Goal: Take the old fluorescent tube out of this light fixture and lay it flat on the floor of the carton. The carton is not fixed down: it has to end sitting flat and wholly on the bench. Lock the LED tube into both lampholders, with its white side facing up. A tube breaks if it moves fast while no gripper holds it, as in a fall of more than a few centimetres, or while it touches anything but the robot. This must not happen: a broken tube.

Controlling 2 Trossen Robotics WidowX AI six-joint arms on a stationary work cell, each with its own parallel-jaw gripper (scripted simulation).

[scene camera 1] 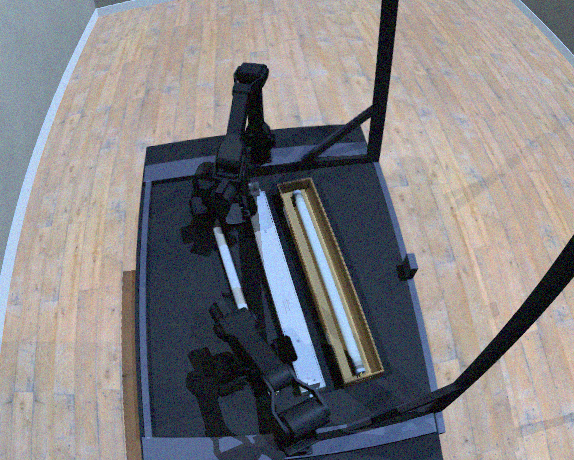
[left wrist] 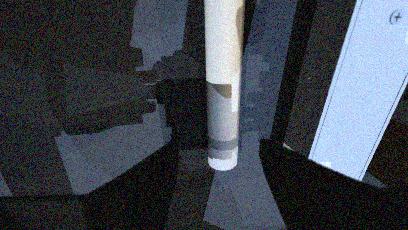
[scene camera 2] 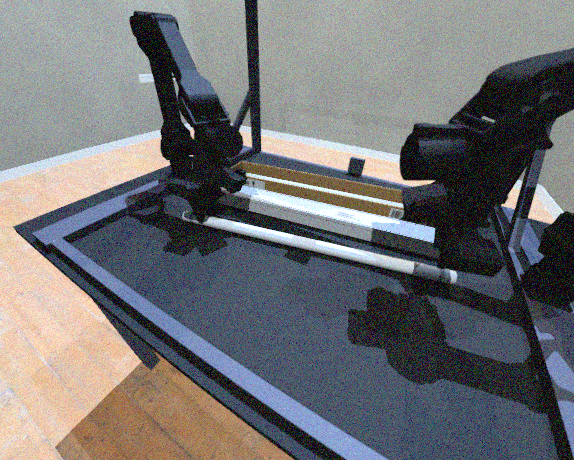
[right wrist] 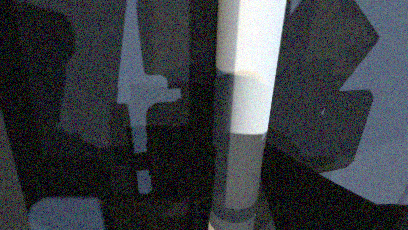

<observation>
In view: my left gripper (scene camera 2: 438,257), my right gripper (scene camera 2: 204,221), an LED tube (scene camera 2: 448,276) and a carton (scene camera 1: 350,302).
The LED tube also shows in scene camera 1 (scene camera 1: 232,276) and in the right wrist view (right wrist: 247,47). The carton also shows in scene camera 2 (scene camera 2: 393,195). My left gripper also shows in scene camera 1 (scene camera 1: 261,372) and in the left wrist view (left wrist: 218,147). The right wrist view misses the carton: it is out of frame.
</observation>
